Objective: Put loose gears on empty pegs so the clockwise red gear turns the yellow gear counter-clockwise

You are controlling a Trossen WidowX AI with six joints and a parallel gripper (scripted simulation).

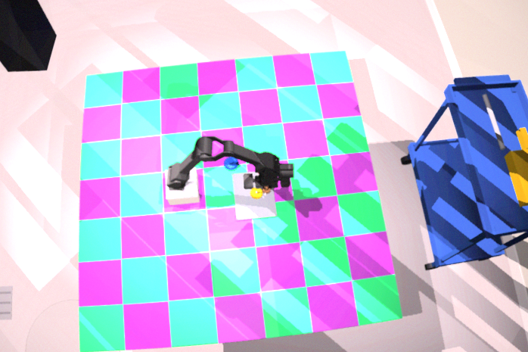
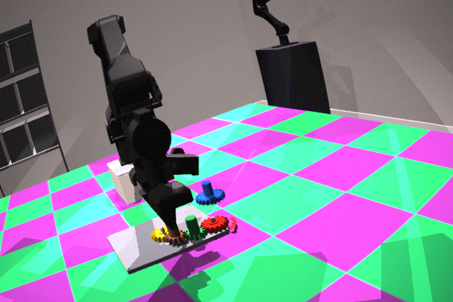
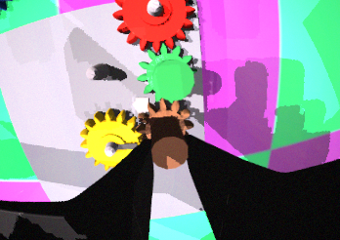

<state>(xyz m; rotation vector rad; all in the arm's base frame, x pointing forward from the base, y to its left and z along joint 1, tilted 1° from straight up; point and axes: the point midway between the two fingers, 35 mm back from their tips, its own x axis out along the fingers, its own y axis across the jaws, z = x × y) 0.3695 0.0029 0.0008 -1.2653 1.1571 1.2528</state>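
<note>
Right now the green gear is 4 cm to the left of my gripper tip and 2 cm below it. Also, from my gripper tip: orange gear 1 cm below; red gear 8 cm to the left, 3 cm below, 1 cm behind; yellow gear 4 cm behind, 3 cm below, 1 cm to the right.
</note>
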